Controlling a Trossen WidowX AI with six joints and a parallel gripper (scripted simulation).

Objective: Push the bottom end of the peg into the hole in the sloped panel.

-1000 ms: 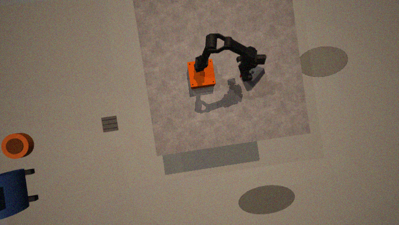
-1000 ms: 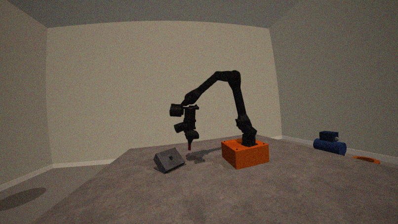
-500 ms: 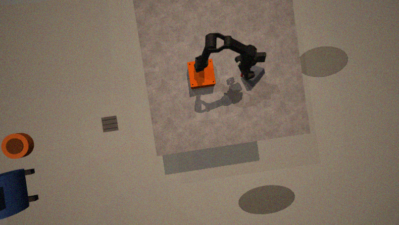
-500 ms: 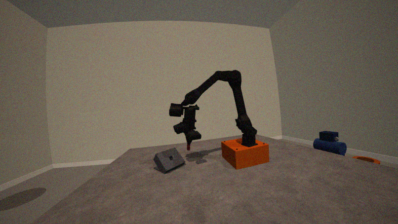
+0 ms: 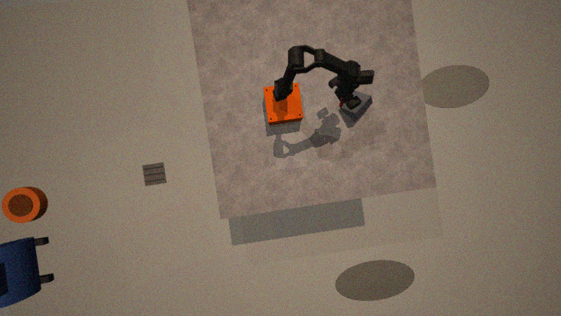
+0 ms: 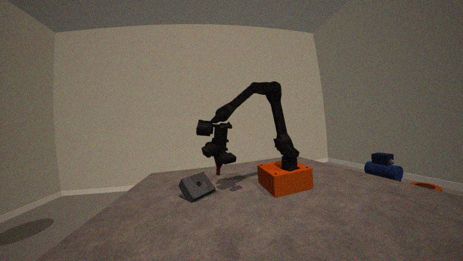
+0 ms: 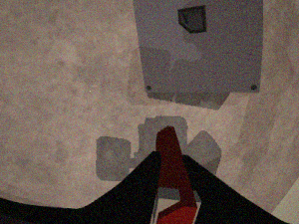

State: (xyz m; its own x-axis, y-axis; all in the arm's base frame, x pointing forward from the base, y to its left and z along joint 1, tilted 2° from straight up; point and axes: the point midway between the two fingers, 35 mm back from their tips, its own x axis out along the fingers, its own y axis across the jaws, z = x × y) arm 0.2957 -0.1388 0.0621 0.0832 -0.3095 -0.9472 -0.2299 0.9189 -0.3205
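The sloped panel is 11 cm ahead of my gripper tip, 9 cm below it and 3 cm to the right of it. Also, from my gripper tip: red peg 2 cm above.
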